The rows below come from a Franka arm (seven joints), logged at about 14 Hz.
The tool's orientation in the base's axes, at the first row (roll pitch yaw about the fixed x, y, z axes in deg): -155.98 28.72 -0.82
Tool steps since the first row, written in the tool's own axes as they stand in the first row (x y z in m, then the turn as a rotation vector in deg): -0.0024 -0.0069 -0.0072 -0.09 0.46 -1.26; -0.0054 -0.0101 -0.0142 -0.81 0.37 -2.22; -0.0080 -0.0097 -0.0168 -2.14 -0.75 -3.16; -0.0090 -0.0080 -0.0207 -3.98 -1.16 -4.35; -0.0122 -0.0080 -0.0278 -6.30 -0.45 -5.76; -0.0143 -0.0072 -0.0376 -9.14 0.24 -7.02; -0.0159 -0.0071 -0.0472 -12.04 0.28 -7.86
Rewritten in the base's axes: 0.0025 0.0033 0.0094 0.37 -0.94 0.89; 0.0035 0.0034 0.0176 0.17 -1.24 2.04; 0.0023 0.0020 0.0208 -0.35 -0.60 3.83; 0.0027 -0.0012 0.0238 -1.36 -0.69 5.81; 0.0030 -0.0041 0.0310 -2.94 -1.89 7.80; 0.0052 -0.0088 0.0396 -5.02 -3.01 9.93; 0.0080 -0.0128 0.0480 -7.21 -3.35 11.98
